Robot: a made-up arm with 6 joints.
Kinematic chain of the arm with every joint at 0, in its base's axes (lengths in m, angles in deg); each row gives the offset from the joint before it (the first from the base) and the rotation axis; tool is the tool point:
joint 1: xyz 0 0 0.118 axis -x
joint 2: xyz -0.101 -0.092 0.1 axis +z
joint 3: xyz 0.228 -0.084 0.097 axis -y
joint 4: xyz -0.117 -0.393 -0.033 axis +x
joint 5: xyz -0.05 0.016 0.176 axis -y
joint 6: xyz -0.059 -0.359 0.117 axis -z
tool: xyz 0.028 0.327 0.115
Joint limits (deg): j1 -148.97..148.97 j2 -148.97..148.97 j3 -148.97..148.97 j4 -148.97..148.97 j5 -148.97..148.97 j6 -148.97..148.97
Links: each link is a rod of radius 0.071 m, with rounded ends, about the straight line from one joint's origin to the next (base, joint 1, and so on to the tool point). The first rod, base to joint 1, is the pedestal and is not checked.
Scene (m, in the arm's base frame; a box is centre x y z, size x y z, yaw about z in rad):
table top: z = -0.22
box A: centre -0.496 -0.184 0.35 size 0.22 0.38 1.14 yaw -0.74
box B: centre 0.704 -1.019 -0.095 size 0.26 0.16 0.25 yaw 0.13
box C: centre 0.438 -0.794 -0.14 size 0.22 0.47 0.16 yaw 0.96
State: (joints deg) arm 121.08 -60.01 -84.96 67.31 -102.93 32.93
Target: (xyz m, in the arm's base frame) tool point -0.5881 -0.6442 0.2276
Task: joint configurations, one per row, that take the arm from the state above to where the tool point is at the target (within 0.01 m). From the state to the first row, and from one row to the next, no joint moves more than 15 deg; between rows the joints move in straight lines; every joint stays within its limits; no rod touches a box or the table.
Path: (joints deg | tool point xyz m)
1: 113.27 -47.49 -86.54 68.77 -101.08 31.67 | -0.3894 0.3498 0.5362
2: 105.46 -34.96 -88.11 70.24 -99.23 30.40 | -0.2884 0.3032 0.6414
3: 97.64 -22.44 -89.69 71.70 -97.38 29.14 | -0.1751 0.2312 0.7174
4: 89.83 -9.91 -91.26 73.16 -95.53 27.88 | -0.0544 0.1445 0.7570
5: 82.02 2.61 -92.84 74.63 -93.68 26.61 | 0.0678 0.0555 0.7576
6: 70.10 6.40 -83.15 84.39 -89.80 24.80 | 0.1129 -0.0986 0.7492
7: 58.18 10.19 -73.47 94.15 -85.92 22.98 | 0.1568 -0.2431 0.7039
8: 46.27 13.97 -63.79 103.92 -82.03 21.16 | 0.1982 -0.3702 0.6233
9: 34.35 17.76 -54.10 113.68 -78.15 19.34 | 0.2376 -0.4709 0.5097
10: 30.89 4.06 -54.36 101.38 -74.23 31.81 | 0.1135 -0.5305 0.4864
11: 27.42 -9.63 -54.62 89.07 -70.31 44.28 | -0.0320 -0.5870 0.4341
12: 23.96 -23.33 -54.89 76.76 -66.39 56.75 | -0.1989 -0.6322 0.3643
13: 20.49 -37.03 -55.15 64.45 -62.47 69.22 | -0.3860 -0.6552 0.2905
14: 17.03 -50.72 -55.41 52.14 -58.55 81.68 | -0.5881 -0.6442 0.2276

